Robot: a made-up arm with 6 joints. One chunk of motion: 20 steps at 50 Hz.
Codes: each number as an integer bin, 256 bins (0 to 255) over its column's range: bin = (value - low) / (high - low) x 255, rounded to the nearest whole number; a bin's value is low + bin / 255 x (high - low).
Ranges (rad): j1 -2..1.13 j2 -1.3..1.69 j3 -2.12..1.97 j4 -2.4..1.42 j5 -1.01..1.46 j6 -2.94..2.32
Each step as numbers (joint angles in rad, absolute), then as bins.
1 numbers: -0.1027 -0.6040 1.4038 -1.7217 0.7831 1.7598
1 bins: 155 59 220 45 185 228
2 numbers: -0.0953 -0.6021 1.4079 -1.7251 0.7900 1.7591
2 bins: 155 60 220 45 186 228
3 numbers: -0.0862 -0.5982 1.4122 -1.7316 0.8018 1.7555
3 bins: 156 60 220 45 187 228
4 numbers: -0.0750 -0.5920 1.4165 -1.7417 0.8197 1.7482
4 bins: 157 60 220 44 189 227
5 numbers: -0.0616 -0.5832 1.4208 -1.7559 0.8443 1.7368
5 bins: 158 61 221 43 191 227
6 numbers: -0.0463 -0.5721 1.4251 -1.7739 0.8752 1.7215
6 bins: 159 62 221 42 195 226
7 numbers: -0.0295 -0.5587 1.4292 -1.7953 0.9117 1.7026
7 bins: 161 63 221 40 198 225
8 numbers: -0.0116 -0.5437 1.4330 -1.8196 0.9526 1.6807
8 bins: 162 65 222 39 203 224
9 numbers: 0.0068 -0.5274 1.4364 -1.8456 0.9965 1.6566
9 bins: 163 66 222 37 207 223
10 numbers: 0.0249 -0.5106 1.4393 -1.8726 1.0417 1.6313
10 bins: 165 67 222 35 212 222
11 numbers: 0.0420 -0.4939 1.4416 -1.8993 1.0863 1.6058
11 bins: 166 69 222 33 216 220
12 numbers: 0.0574 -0.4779 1.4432 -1.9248 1.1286 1.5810
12 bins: 168 70 222 32 221 219
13 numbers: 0.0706 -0.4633 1.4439 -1.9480 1.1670 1.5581
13 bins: 169 71 222 30 225 218
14 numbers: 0.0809 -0.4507 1.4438 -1.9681 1.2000 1.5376
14 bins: 170 72 222 29 228 217
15 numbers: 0.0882 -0.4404 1.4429 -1.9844 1.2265 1.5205
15 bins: 170 73 222 28 231 216
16 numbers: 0.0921 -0.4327 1.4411 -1.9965 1.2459 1.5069
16 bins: 170 74 222 27 233 216
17 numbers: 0.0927 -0.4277 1.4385 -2.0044 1.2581 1.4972
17 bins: 170 74 222 26 234 215
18 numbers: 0.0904 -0.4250 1.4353 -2.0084 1.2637 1.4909
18 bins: 170 75 222 26 235 215
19 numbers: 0.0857 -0.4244 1.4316 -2.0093 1.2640 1.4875
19 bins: 170 75 221 26 235 215
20 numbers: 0.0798 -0.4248 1.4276 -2.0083 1.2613 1.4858
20 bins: 169 75 221 26 234 215
